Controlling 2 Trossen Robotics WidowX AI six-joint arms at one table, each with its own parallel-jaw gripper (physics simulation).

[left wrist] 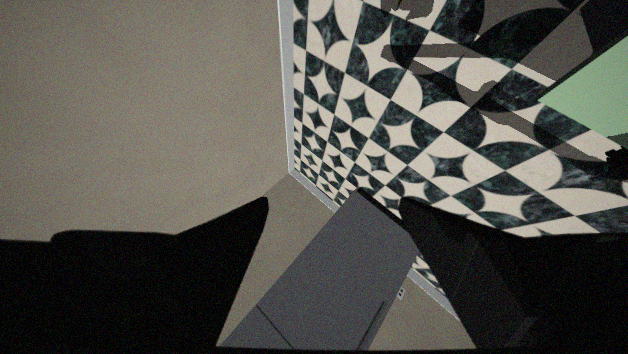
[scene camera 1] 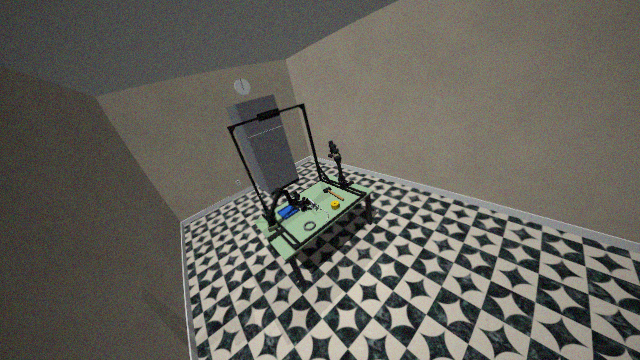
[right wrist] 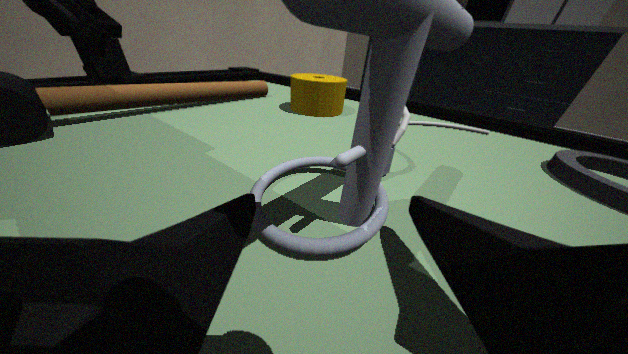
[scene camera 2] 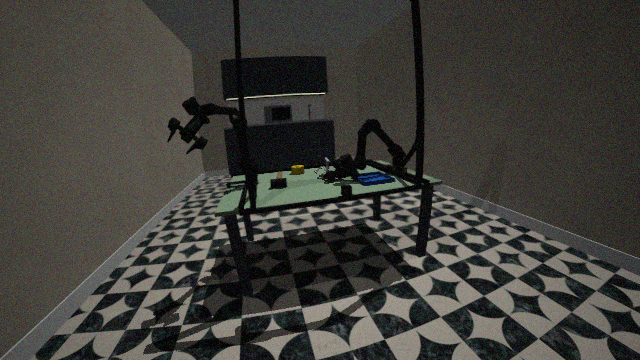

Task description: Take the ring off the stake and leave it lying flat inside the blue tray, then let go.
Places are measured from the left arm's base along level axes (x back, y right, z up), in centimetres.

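Pixels of known places: left gripper, fingertip midpoint: (left wrist: 333,203) (scene camera 1: 332,153) (scene camera 2: 177,147); right gripper, fingertip midpoint: (right wrist: 333,202); left arm's base, origin of the base link: (scene camera 1: 343,186) (right wrist: 112,78); right arm's base, origin of the base link: (scene camera 1: 272,224) (scene camera 2: 398,165).
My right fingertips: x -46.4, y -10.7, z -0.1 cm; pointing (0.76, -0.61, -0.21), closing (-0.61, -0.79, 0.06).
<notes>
Ahead of a thing's pixels: the offset from my right fingertips to its top centre. "*": to the spot under its first point.
A pale grey ring {* dz -0.9, dx -1.4, dy +1.9 cm} (right wrist: 320,246) lies low around the base of a thick, pale grey upright stake {* dz +5.5, dx -0.7, dy -1.1 cm} (right wrist: 382,100) with a crosspiece on top. My right gripper (right wrist: 333,202) (scene camera 2: 325,175) is open and empty in front of them; one fingertip overlaps the ring's left edge in the right wrist view, and whether it touches cannot be told. The blue tray {dz +0.3, dx -26.7, dy +10.1 cm} (scene camera 1: 288,212) (scene camera 2: 376,179) lies beside my right arm and does not show in the right wrist view. My left gripper (scene camera 2: 179,146) (left wrist: 333,203) is open and empty, raised beyond the table's left side in scene camera 2.
A yellow cylinder {dz +3.1, dx +21.2, dy -16.0 cm} (right wrist: 318,97) (scene camera 1: 335,205) (scene camera 2: 297,169) stands behind the ring. A hammer {dz +3.1, dx +30.1, dy +4.1 cm} (right wrist: 150,95) (scene camera 1: 336,195) (scene camera 2: 278,183) lies at the left in the right wrist view. A flat dark ring {* dz -0.5, dx -8.2, dy -25.2 cm} (right wrist: 565,160) lies at the right. A black frame (scene camera 2: 420,90) rises over the table.
</notes>
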